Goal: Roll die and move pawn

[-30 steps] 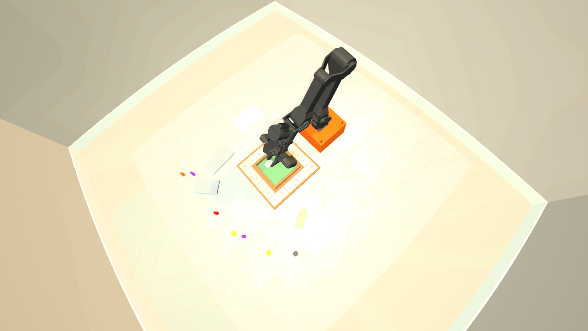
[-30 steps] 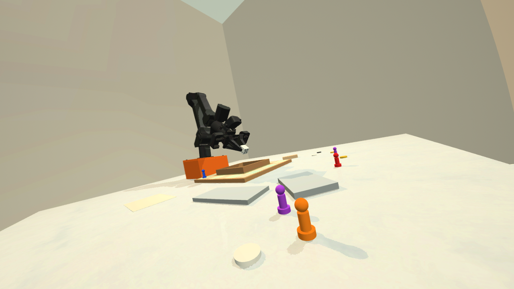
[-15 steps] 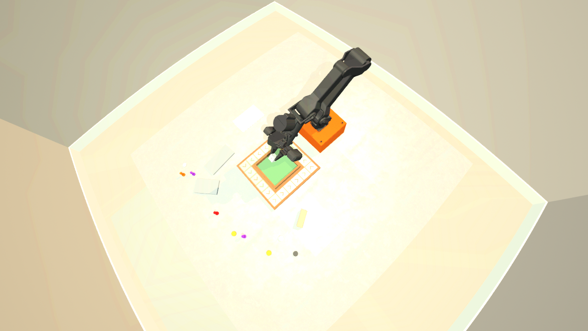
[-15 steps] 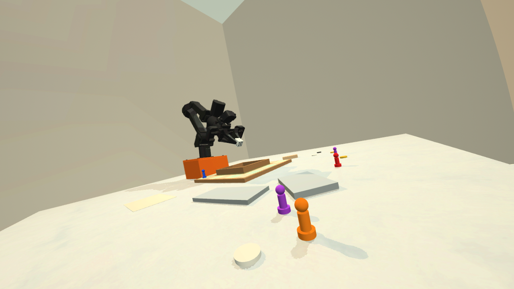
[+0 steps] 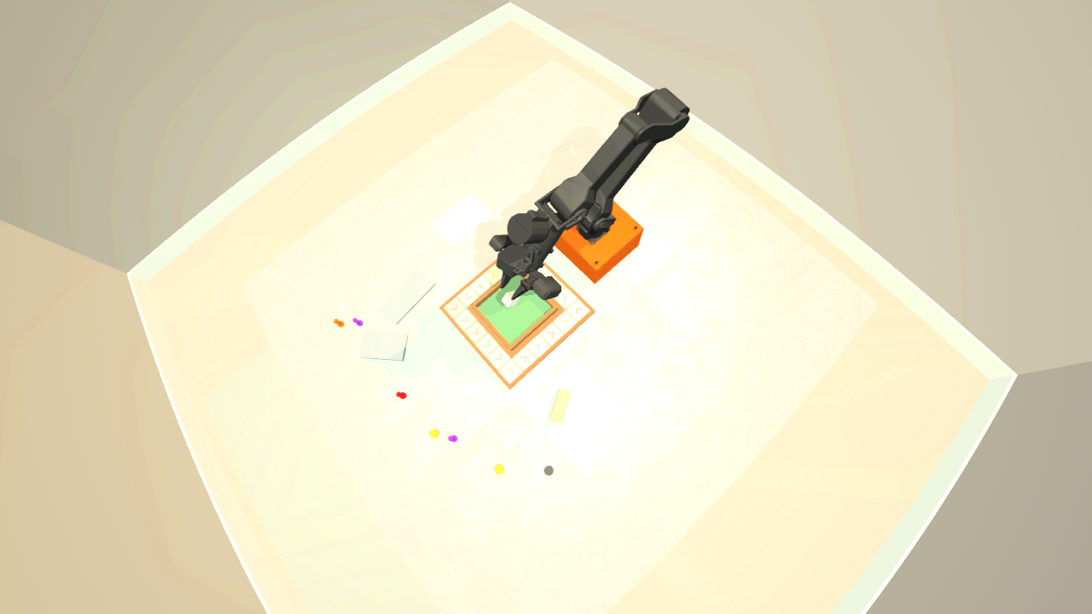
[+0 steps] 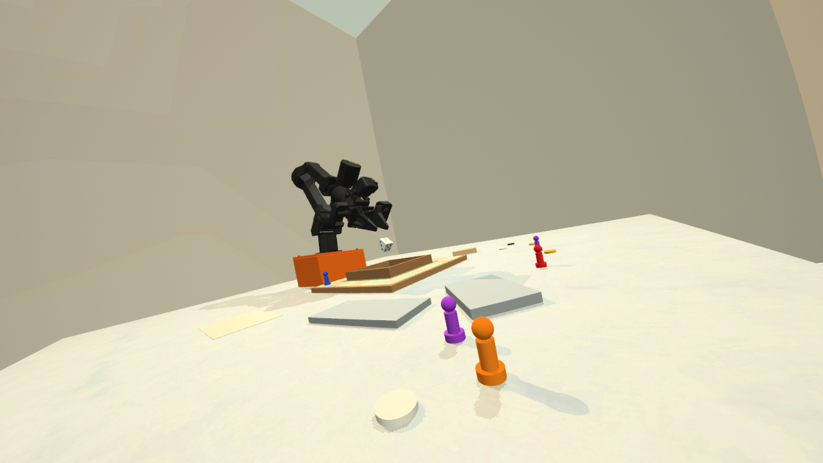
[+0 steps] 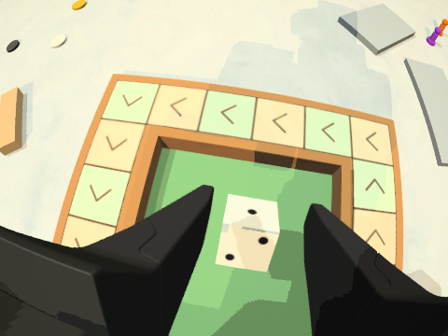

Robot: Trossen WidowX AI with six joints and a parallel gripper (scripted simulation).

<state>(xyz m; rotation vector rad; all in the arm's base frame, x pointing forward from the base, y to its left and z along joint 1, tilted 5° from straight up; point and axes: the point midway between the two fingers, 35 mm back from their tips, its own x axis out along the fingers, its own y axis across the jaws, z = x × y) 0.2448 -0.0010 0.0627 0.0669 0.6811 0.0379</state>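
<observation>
The white die lies 1 cm behind my gripper tip and 6 cm below it. Round my gripper tip: blue pawn (11 cm behind, 12 cm to the right, 9 cm below); yellow block (7 cm ahead, 26 cm to the left, 11 cm below); green tray (11 cm below).
</observation>
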